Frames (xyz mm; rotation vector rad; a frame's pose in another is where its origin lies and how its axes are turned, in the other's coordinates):
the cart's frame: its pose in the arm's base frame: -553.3 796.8 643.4 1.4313 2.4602 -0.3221
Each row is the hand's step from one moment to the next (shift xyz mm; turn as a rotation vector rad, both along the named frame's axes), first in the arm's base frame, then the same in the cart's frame.
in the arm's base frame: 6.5 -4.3 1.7 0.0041 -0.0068 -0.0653
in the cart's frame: -7.1 3.5 0.6 0.0151 0.0037 0.0639
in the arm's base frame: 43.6 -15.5 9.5 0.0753 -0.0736 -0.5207
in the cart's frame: -36.4 30.0 1.6 0.0845 0.0575 0.5213
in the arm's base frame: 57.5 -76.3 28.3 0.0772 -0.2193 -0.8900
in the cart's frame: -98.8 11.7 5.5 0.0929 0.0079 0.9151
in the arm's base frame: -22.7 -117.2 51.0 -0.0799 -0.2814 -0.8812
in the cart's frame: -102.0 -79.4 -12.4 0.1137 -0.1598 0.9075
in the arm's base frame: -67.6 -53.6 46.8 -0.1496 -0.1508 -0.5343
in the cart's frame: -27.7 -87.5 -34.8 0.1328 -0.1756 0.5312
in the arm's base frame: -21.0 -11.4 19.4 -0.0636 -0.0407 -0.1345
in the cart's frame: -6.0 -24.9 -17.1 0.0434 -0.0682 0.1314
